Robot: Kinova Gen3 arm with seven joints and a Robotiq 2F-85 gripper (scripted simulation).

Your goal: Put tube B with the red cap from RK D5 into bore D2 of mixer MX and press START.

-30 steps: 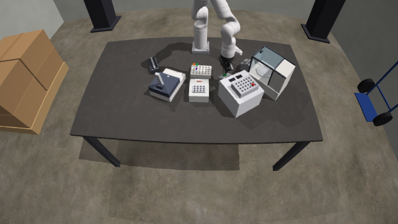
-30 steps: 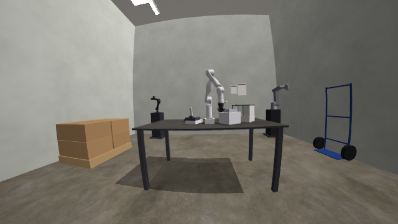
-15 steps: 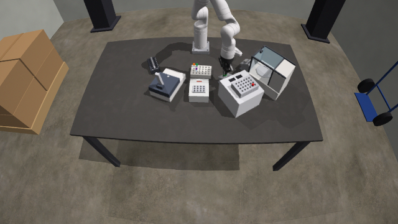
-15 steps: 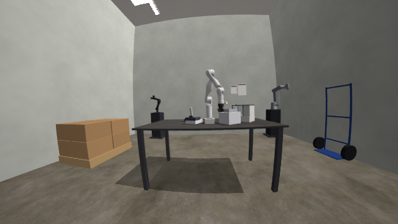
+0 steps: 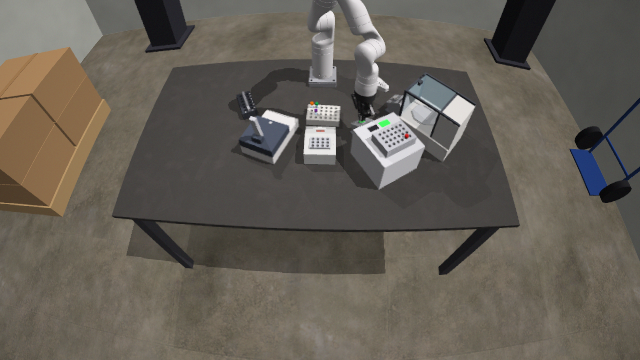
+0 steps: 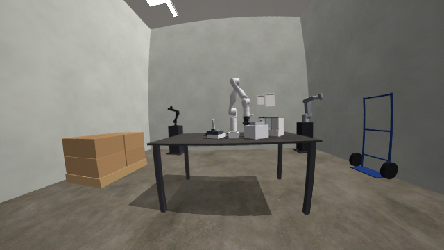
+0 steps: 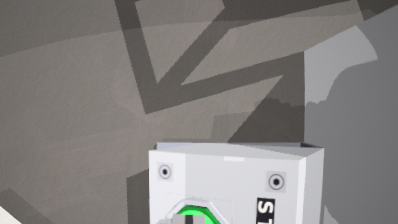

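Now: hand 2 cm above the START key. Also, from my hand: dry block DB: 15 cm to the right, 9 cm ahead, 6 cm below; tube rack RK: 15 cm to the right, 7 cm below, 7 cm behind; grey bore block: 15 cm ahead, 10 cm to the left, 6 cm above.
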